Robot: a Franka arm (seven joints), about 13 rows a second.
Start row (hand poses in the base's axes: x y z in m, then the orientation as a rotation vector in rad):
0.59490, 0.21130, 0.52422, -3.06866, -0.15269, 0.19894
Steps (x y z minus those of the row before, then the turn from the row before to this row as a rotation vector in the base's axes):
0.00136, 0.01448, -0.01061, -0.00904, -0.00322, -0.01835
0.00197, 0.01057, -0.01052, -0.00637, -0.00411, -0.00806
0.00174, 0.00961, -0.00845, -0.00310, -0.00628, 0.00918
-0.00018, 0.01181, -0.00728, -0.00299, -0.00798, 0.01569
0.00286, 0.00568, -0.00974, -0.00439, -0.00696, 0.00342
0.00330, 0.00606, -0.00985, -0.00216, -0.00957, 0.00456
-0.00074, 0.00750, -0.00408, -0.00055, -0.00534, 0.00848
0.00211, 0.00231, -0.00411, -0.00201, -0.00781, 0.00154
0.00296, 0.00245, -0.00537, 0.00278, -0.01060, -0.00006
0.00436, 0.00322, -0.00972, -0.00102, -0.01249, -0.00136
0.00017, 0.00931, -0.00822, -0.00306, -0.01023, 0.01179
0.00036, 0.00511, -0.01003, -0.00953, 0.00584, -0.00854
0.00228, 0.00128, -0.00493, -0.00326, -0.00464, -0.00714
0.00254, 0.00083, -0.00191, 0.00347, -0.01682, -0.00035
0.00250, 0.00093, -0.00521, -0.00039, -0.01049, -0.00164
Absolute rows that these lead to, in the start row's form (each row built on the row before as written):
0.59626, 0.22578, 0.51361, -3.07826, -0.12409, 0.19427
0.59823, 0.23635, 0.50309, -3.08514, -0.11145, 0.18835
0.59997, 0.24596, 0.49464, -3.08901, -0.12571, 0.17939
0.59979, 0.25777, 0.48736, -3.09279, -0.15014, 0.16801
0.60265, 0.26345, 0.47762, -3.09797, -0.15552, 0.15792
0.60595, 0.26951, 0.46777, -3.10117, -0.16282, 0.14352
0.60521, 0.27701, 0.46369, -3.10202, -0.17613, 0.13555
0.60732, 0.27932, 0.45958, -3.10489, -0.17871, 0.12375
0.61028, 0.28177, 0.45421, -3.10333, -0.17890, 0.10697
0.61464, 0.28499, 0.44449, -3.10573, -0.17713, 0.08769
0.61481, 0.29430, 0.43627, -3.10898, -0.19578, 0.07243
0.61517, 0.29941, 0.42624, -3.11850, -0.18255, 0.08250
0.61745, 0.30069, 0.42131, -3.12264, -0.17152, 0.07555
0.61999, 0.30152, 0.41940, -3.12064, -0.17114, 0.04895
0.62249, 0.30245, 0.41419, -3.12192, -0.16875, 0.03260

